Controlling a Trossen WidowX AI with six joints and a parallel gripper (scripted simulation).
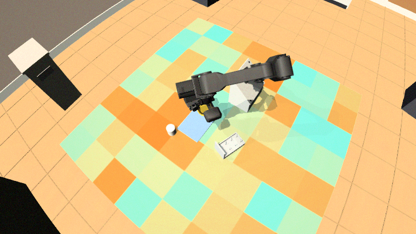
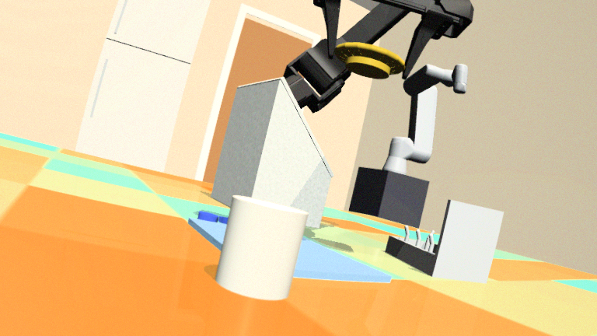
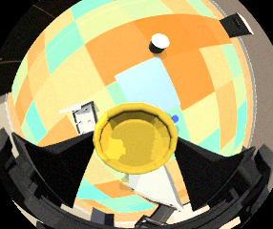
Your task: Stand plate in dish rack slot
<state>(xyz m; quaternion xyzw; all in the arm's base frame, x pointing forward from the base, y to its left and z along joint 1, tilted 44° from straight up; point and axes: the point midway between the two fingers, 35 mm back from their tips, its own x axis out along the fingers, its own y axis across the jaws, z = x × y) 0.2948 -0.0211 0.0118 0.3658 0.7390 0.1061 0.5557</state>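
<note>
Right now my gripper tip is 150 mm to the right of the dish rack and 170 mm above it. Also, from my gripper tip: light blue mat 20 mm ahead, 60 mm to the right, 190 mm below; then yellow plate 10 mm above; then blue utensil 90 mm behind, 80 mm to the right, 190 mm below.
</note>
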